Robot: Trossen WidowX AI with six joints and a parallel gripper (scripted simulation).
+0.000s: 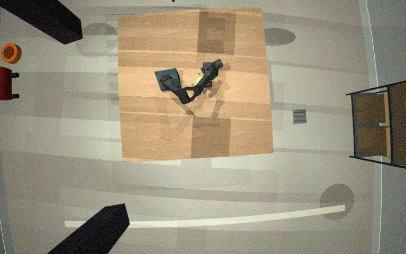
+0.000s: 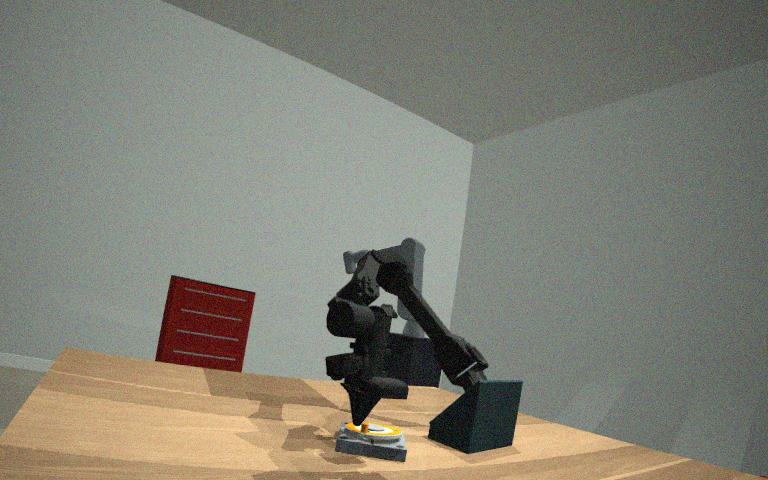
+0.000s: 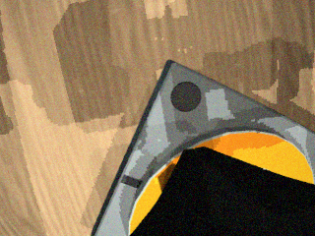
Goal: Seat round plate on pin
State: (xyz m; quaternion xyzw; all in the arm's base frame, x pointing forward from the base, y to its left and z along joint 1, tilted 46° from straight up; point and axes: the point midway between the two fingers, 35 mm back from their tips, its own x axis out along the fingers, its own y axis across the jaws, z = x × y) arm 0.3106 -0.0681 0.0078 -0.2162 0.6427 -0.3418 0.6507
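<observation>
The square grey base lies 50 mm behind my gripper tip, 10 mm to the right of it and 20 mm below it.
</observation>
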